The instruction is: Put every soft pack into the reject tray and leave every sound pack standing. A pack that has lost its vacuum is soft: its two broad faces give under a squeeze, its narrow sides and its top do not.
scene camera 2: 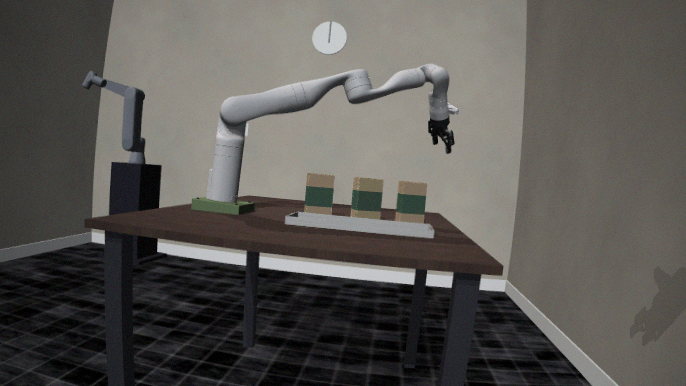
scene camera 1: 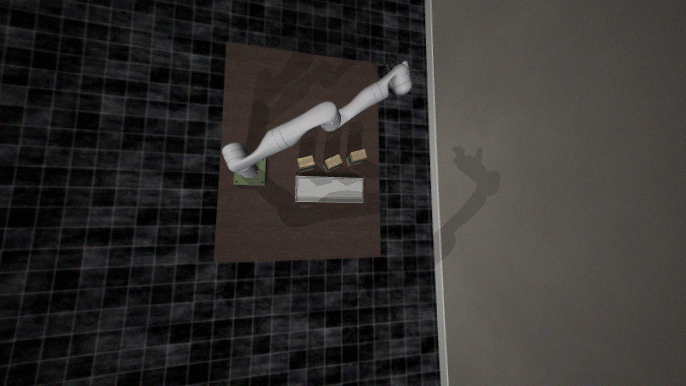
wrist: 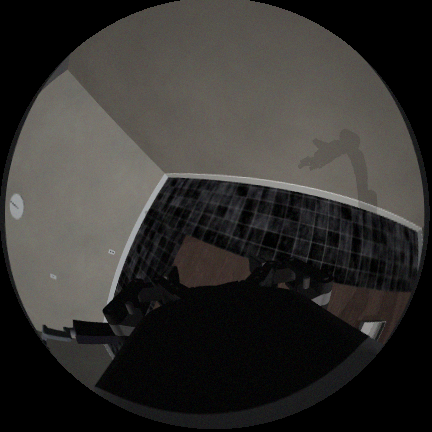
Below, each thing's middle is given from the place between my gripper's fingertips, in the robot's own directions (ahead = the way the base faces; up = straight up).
I see the white reject tray (scene camera 2: 298, 218) 56 cm to the right of my hand, 27 cm below it and 23 cm behind it.
